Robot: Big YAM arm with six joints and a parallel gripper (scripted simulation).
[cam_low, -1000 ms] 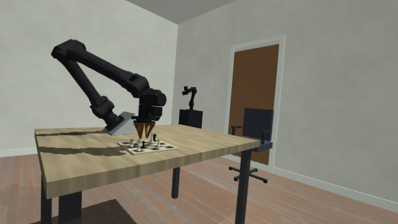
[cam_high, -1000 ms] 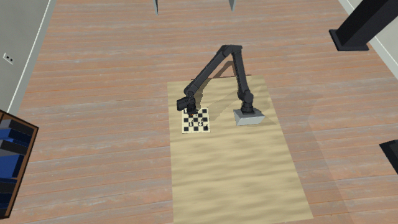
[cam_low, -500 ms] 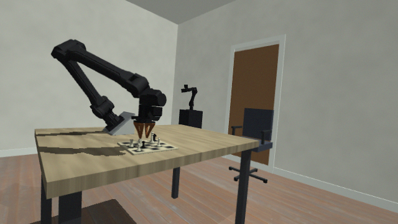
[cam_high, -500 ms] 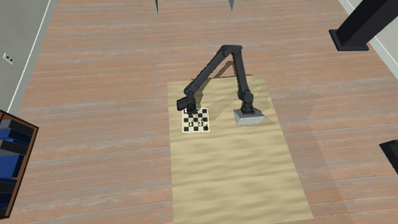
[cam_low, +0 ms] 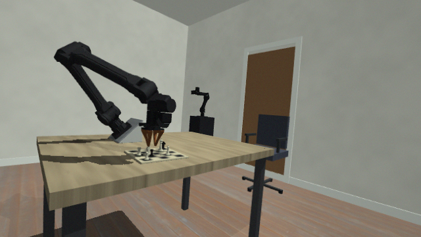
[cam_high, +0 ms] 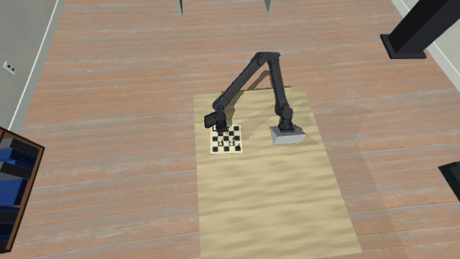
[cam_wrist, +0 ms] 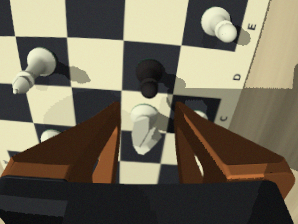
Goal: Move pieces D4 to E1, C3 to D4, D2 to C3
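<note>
Right now my hand is 4 cm above the black pawn. The rest, counted from my hand: small chessboard 3 cm behind, 4 cm to the left, 5 cm below.
</note>
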